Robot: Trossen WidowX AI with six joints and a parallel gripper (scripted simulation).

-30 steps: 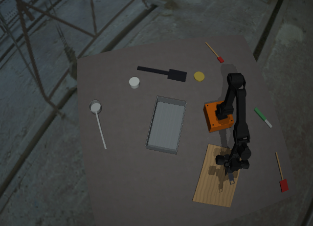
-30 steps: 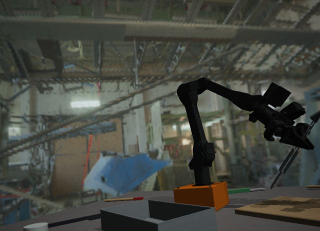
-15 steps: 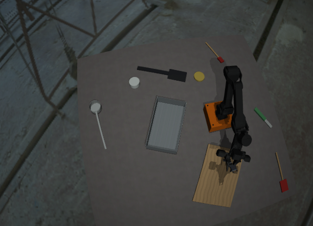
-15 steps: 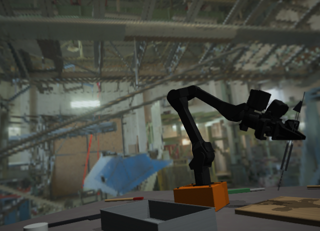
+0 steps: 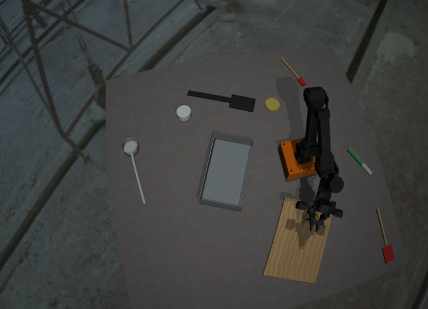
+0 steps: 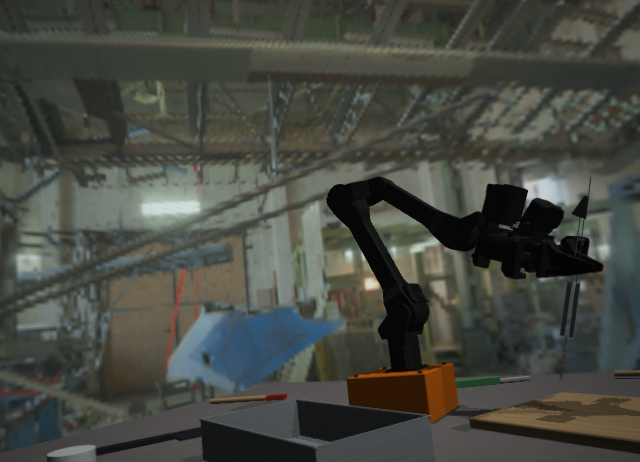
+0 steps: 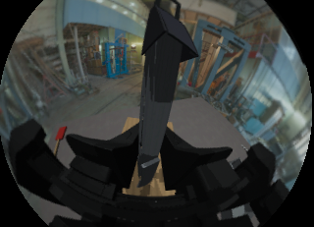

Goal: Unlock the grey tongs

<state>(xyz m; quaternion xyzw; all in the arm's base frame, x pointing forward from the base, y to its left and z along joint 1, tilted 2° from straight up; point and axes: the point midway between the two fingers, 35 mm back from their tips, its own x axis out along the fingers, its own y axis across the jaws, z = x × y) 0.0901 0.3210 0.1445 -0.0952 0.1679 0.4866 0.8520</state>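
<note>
Now: gripper tip 21 cm above the wooden board. The rest, counted from my gripper tip: green-handled knife (43 cm behind, 25 cm to the right, 21 cm below); grey roasting tin (22 cm ahead, 39 cm to the right, 19 cm below); yellow disc (8 cm behind, 66 cm to the right, 21 cm below).
</note>
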